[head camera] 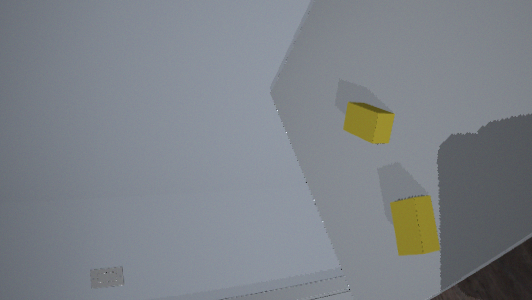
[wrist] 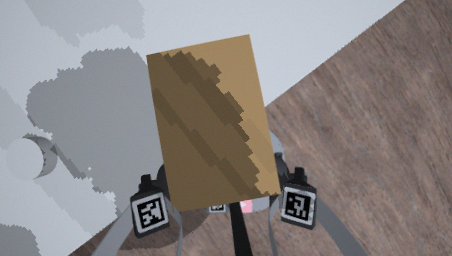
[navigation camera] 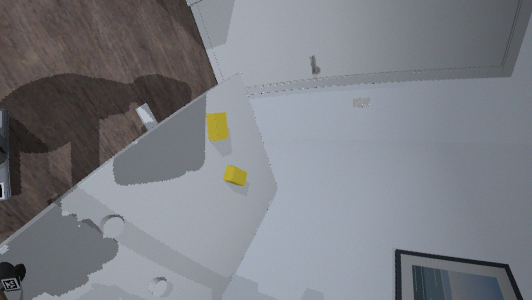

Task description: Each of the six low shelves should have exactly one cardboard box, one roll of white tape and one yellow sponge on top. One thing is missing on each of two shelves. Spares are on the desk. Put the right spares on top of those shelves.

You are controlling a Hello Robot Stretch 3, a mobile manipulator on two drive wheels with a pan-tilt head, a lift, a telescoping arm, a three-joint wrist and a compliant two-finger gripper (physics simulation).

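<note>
In the wrist view a cardboard box [wrist: 215,120] stands out between the two fingers of my gripper [wrist: 221,176], which is shut on it. The box is in front of the desk edge, partly over desk and partly over floor. One finger shows at the lower left edge of the navigation view. Two yellow sponges, one [head camera: 368,123] [navigation camera: 235,176] farther in and one [head camera: 415,225] [navigation camera: 217,126] nearer the front edge, lie apart on the white desk [head camera: 320,100] [navigation camera: 185,220] [wrist: 300,30]. Two white tape rolls [navigation camera: 114,226] [navigation camera: 159,286] lie there too. The low shelves do not show.
A small white block [navigation camera: 146,116] shows beside the desk's front edge. Part of my base [navigation camera: 4,155] is at the left. Behind the desk are the wall with a socket plate [head camera: 106,277] [navigation camera: 361,102], a door handle [navigation camera: 314,65] and a framed picture [navigation camera: 475,285]. Brown floor [wrist: 380,125] borders the desk.
</note>
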